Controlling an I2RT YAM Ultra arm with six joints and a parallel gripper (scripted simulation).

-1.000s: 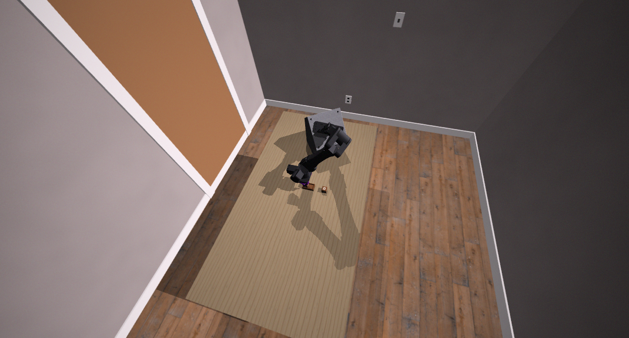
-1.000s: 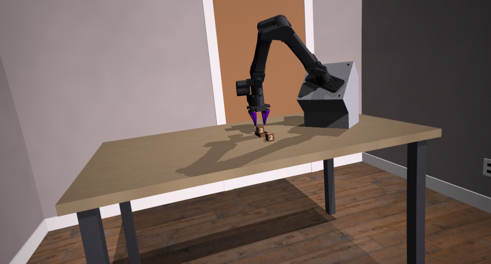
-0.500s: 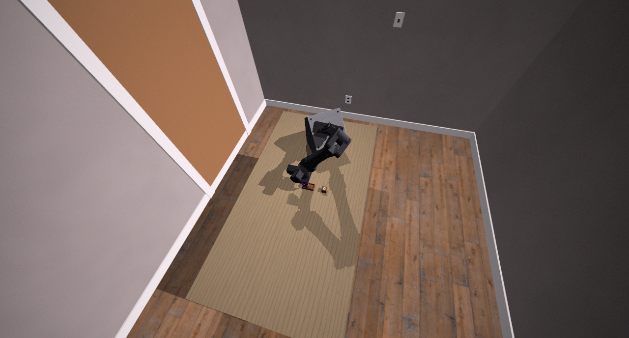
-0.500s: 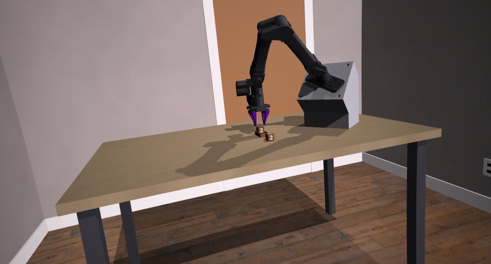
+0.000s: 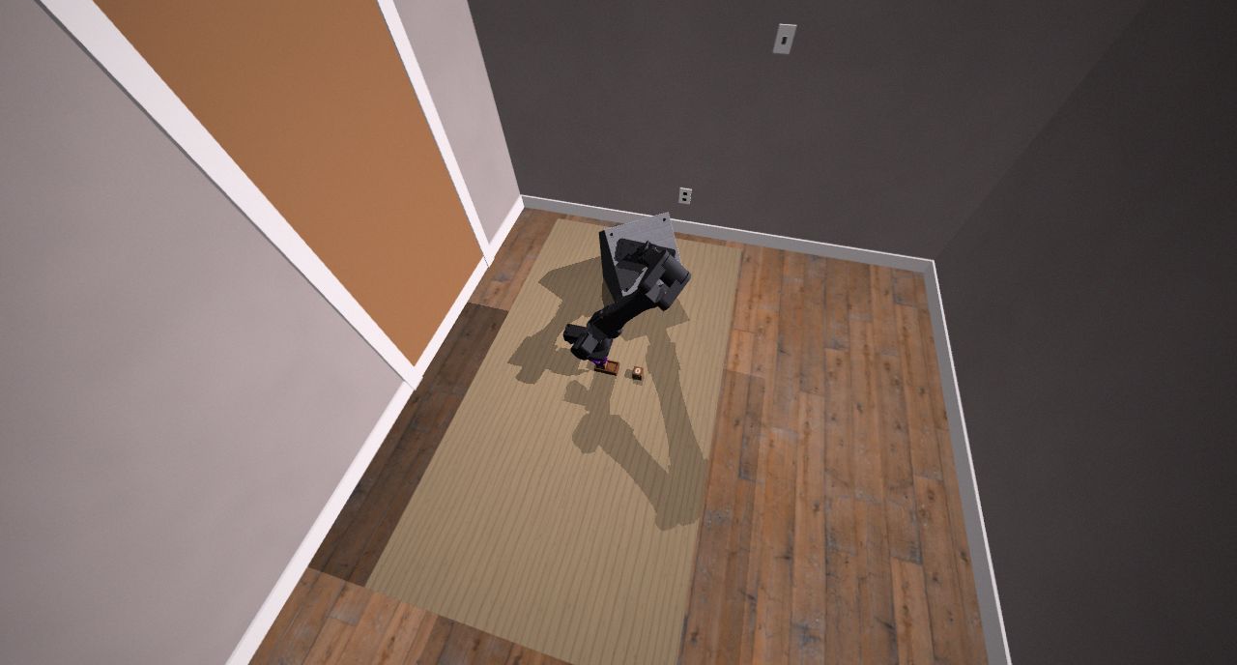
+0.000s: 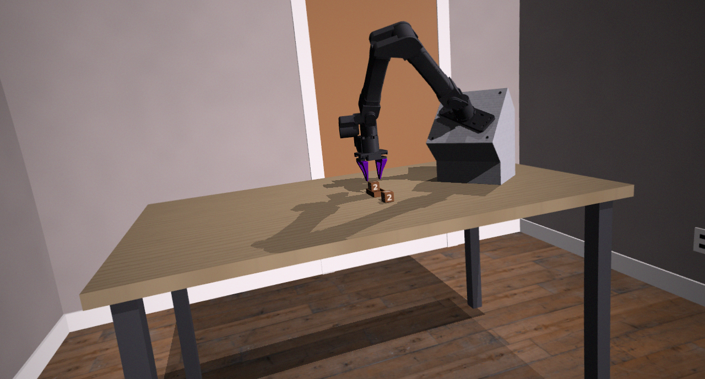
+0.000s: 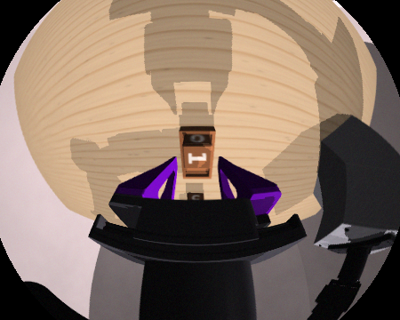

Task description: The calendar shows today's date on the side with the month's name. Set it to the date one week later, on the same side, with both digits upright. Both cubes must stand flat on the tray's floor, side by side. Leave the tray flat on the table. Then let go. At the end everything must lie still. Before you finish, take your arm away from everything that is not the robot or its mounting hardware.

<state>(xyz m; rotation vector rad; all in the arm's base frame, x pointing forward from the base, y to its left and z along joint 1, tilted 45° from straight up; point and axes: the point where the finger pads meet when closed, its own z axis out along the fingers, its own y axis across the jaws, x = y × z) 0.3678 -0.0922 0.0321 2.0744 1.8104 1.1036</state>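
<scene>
Now: the brown tray 2 cm to the left of my hand and 5 cm below it.
</scene>
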